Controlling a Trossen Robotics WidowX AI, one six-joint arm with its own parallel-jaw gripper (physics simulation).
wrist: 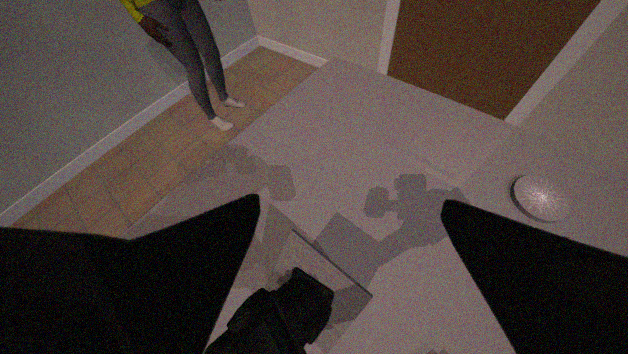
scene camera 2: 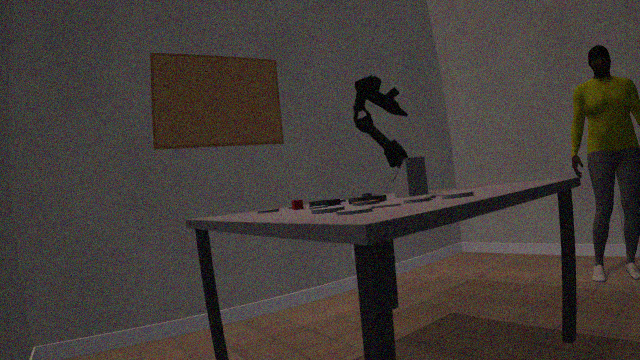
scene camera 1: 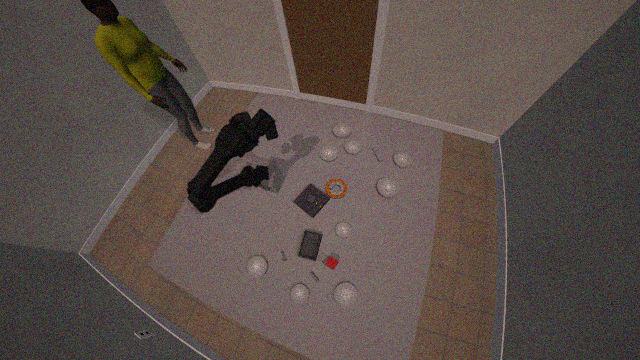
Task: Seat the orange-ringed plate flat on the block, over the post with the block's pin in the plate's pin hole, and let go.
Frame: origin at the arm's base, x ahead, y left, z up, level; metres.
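Seen in the pictures: gripper, fingertip midpoint: (wrist: pixel 350 205) (scene camera 2: pixel 406 114); arm's base, origin of the base link: (wrist: pixel 309 296) (scene camera 2: pixel 407 168) (scene camera 1: pixel 262 172).
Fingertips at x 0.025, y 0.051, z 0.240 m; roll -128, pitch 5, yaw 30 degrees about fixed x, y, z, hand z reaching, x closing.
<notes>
Pixels of each thing's top centre, then the offset from my fingertips to it.
- orange-ringed plate, middle of its top: (scene camera 2: pixel 365 201) (scene camera 1: pixel 336 188) dx +0.325, dy -0.016, dz -0.352 m
- dark square block, middle of its top: (scene camera 2: pixel 366 193) (scene camera 1: pixel 311 198) dx +0.219, dy -0.102, dz -0.326 m
- dark tray, middle of its top: (scene camera 2: pixel 324 200) (scene camera 1: pixel 310 245) dx +0.265, dy -0.316, dz -0.339 m
- red cube, middle of its top: (scene camera 2: pixel 297 200) (scene camera 1: pixel 332 262) dx +0.376, dy -0.370, dz -0.324 m
The orange-ringed plate (scene camera 1: pixel 344 189) lies on the table beside the right corner of the dark square block (scene camera 1: pixel 305 201) (scene camera 2: pixel 375 198), off the block. The block lies flat, with a round post near its middle and a small orange-looking pin mark beside it. My gripper (scene camera 2: pixel 405 114) (wrist: pixel 350 205) is open and empty, high above the table near the arm's base, away from plate and block. In the wrist view its two black fingers stand wide apart, with table and shadows between them; plate and block do not show there.
A dark tray (scene camera 1: pixel 310 245) and a red cube (scene camera 1: pixel 331 262) (scene camera 2: pixel 297 204) lie beyond the block. Several pale domed discs, such as one (scene camera 1: pixel 387 186) right of the plate, and small grey bars are scattered about. A person (scene camera 1: pixel 132 55) (scene camera 2: pixel 604 115) stands by the table.
</notes>
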